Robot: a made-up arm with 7 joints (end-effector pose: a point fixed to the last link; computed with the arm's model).
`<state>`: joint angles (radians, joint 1 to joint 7).
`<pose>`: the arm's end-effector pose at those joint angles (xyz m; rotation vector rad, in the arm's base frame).
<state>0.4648 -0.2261 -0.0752 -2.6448 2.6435 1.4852 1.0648</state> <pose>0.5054 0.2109 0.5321 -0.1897 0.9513 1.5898</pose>
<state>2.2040 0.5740 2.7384 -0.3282 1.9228 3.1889 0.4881</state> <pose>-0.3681 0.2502 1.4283 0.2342 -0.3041 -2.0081</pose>
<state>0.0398 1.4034 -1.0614 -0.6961 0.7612 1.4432 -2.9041</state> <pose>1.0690 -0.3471 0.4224 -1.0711 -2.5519 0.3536</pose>
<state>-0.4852 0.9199 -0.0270 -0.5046 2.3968 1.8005 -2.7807</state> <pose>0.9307 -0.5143 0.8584 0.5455 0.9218 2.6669</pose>
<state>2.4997 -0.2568 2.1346 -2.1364 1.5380 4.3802 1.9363</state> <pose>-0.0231 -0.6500 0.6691 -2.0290 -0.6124 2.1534</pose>
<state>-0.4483 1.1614 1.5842 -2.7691 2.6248 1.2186 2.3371</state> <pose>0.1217 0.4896 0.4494 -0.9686 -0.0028 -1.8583</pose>
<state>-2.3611 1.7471 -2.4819 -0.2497 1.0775 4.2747 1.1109</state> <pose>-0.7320 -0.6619 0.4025 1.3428 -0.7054 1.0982</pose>
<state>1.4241 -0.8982 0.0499 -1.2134 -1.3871 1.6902 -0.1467</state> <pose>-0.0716 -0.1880 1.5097 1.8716 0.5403 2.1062</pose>
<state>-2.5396 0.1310 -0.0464 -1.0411 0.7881 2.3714 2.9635</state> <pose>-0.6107 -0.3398 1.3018 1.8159 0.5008 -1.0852</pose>
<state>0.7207 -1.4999 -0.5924 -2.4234 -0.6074 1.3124 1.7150</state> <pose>0.2444 -0.2674 0.9915 -2.2071 1.8533 -0.1018</pose>
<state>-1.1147 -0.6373 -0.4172 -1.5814 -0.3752 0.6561 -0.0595</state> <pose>-0.1859 -0.3547 1.2866 -2.0030 2.0920 0.4115</pose>
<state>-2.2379 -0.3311 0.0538 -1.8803 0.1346 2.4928 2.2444</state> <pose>-0.3379 -0.4831 1.1363 1.6737 2.0980 -1.3629</pose>
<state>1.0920 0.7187 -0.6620 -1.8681 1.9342 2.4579 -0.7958</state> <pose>0.7534 0.3545 0.3803 -2.3358 0.1897 -0.4444</pose>
